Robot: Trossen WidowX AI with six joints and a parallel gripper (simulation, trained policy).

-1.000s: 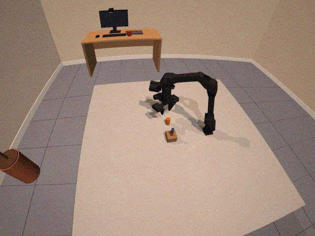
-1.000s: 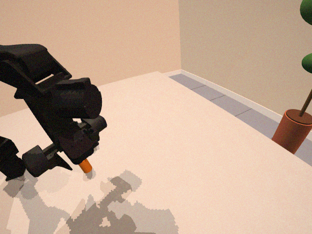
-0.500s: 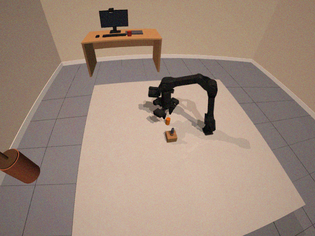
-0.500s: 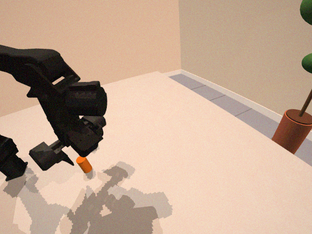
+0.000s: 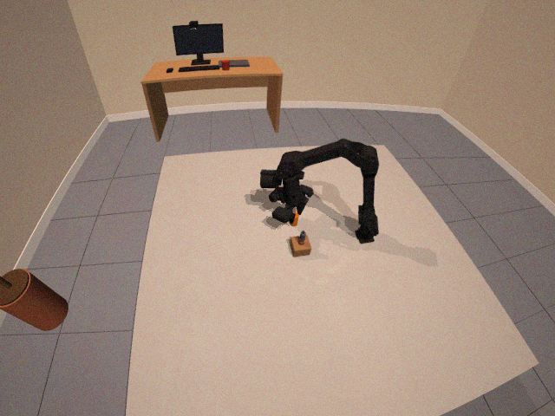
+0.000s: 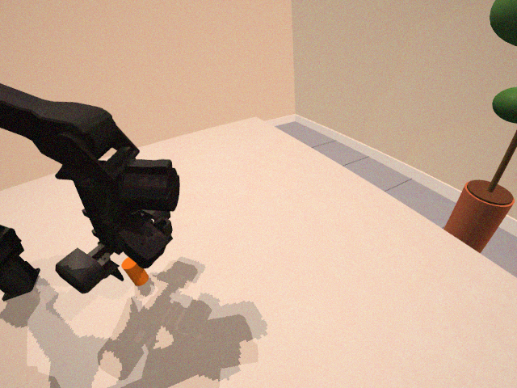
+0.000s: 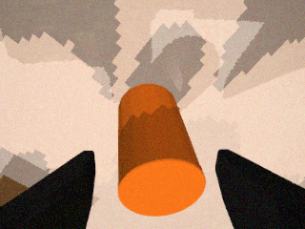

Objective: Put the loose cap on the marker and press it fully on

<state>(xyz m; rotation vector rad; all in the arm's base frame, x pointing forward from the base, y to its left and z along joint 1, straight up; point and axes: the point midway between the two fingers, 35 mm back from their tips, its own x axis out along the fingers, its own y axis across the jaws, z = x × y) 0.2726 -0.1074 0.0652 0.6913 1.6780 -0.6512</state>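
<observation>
My gripper tip is now 1 cm above the orange cap. From my gripper tip the other things lie so: wooden holder block (12 cm to the left, 1 cm below, 1 cm ahead).
</observation>
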